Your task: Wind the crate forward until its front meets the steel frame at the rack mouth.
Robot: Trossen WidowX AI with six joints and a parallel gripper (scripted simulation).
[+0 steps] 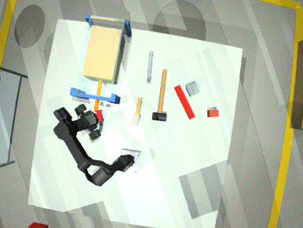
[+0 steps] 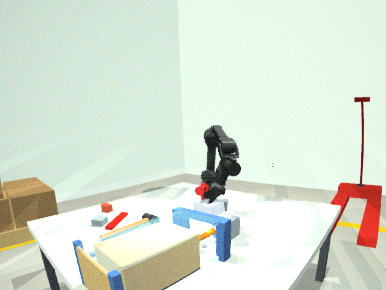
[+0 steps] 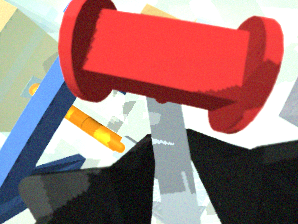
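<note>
Now: the red grip 2 cm ahead of my gripper tip, 2 cm to the right of it and 5 cm above it. From my gripper tip the other things lie so: winch (6 cm behind, 4 cm to the left, 13 cm below); then winch handle (1 cm behind, 1 cm to the left, 2 cm above); then blue frame (11 cm ahead, 6 cm to the left, 6 cm below).
</note>
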